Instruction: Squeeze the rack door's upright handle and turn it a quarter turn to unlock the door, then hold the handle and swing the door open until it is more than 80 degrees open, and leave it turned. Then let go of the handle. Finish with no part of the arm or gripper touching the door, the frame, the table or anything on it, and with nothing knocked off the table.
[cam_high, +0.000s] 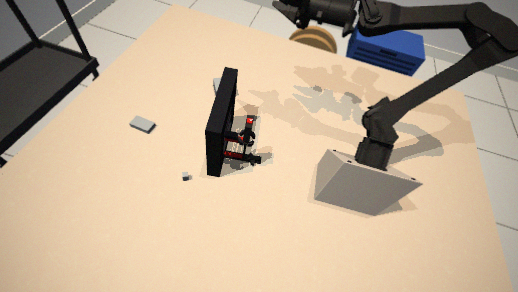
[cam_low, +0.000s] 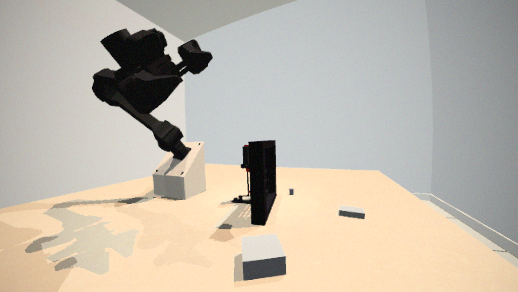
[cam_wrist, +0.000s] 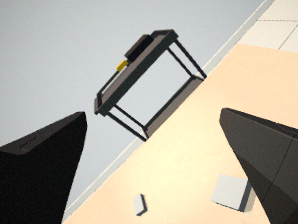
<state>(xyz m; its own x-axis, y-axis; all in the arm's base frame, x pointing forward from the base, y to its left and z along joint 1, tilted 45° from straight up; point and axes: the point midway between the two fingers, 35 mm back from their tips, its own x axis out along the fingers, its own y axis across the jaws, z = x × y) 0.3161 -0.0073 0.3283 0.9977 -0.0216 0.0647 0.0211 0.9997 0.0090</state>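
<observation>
The black handle is 9 cm behind my gripper tip, 27 cm to the left of it and 21 cm below it. Round my gripper tip: tiny cube: 4 cm ahead, 39 cm to the left, 32 cm below.
</observation>
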